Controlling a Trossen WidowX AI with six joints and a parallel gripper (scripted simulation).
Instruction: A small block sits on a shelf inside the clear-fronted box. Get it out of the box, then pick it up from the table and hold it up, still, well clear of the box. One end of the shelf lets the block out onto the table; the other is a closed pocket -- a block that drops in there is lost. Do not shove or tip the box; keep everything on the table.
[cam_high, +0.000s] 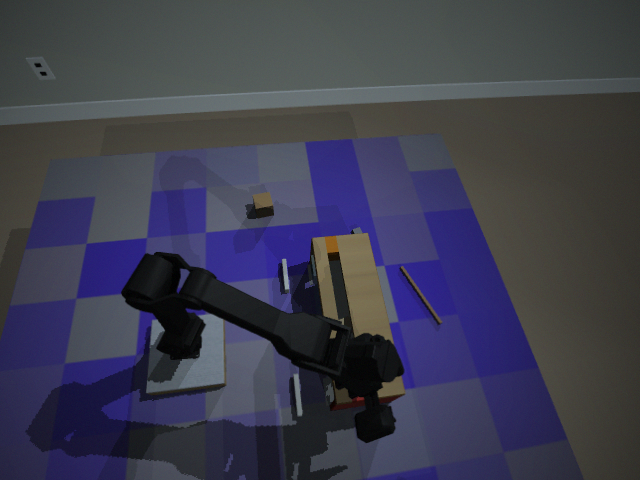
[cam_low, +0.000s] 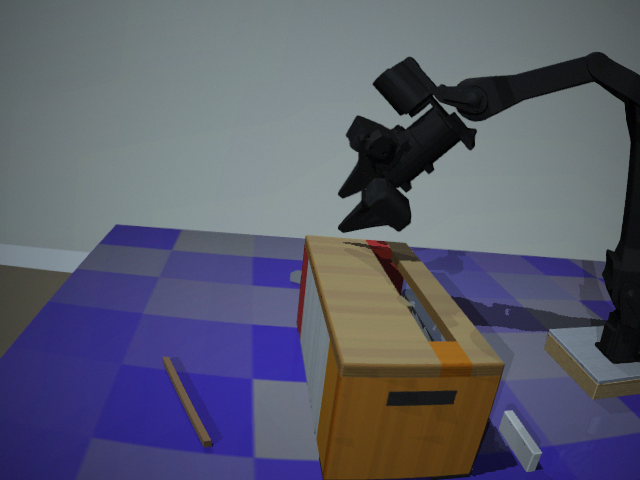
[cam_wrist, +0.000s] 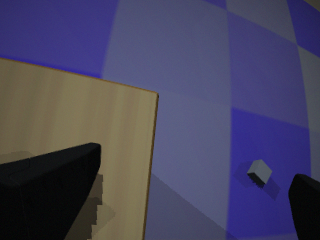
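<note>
Right now the long wooden box is 70 mm behind my gripper tip, 200 mm to the left of it and 100 mm below it. Also, from my gripper tip: thin wooden stick: 180 mm ahead, 260 mm to the left, 160 mm below.
</note>
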